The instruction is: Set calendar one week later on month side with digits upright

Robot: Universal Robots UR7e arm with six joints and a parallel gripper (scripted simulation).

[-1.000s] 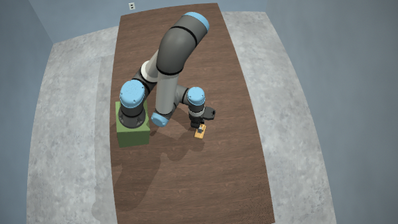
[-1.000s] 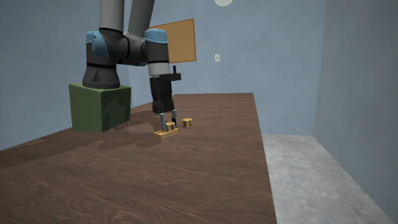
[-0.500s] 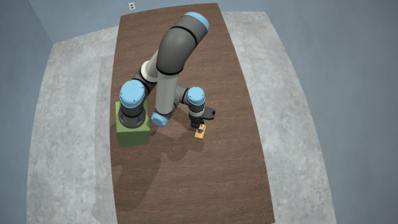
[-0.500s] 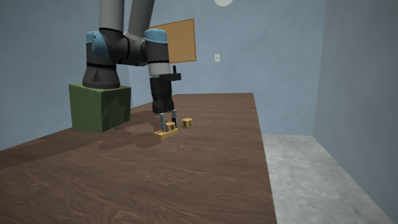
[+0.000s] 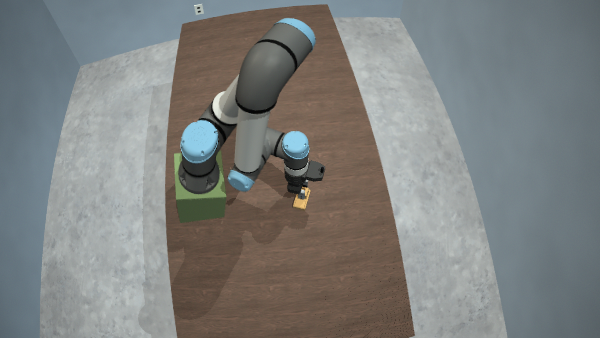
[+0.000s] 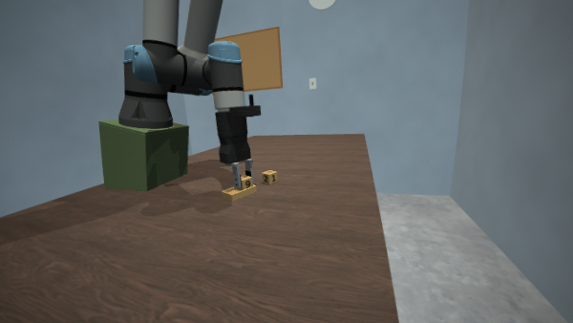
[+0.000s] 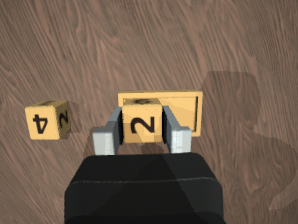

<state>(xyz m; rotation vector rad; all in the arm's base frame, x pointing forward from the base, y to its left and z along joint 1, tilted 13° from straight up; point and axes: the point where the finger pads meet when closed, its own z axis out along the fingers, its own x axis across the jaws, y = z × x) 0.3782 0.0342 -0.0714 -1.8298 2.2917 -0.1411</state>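
Right now the wooden calendar tray is 3 cm below my hand and 2 cm to the right of it. From my hand the other things lie so: wooden cube (9 cm to the left, 2 cm below, 2 cm ahead).
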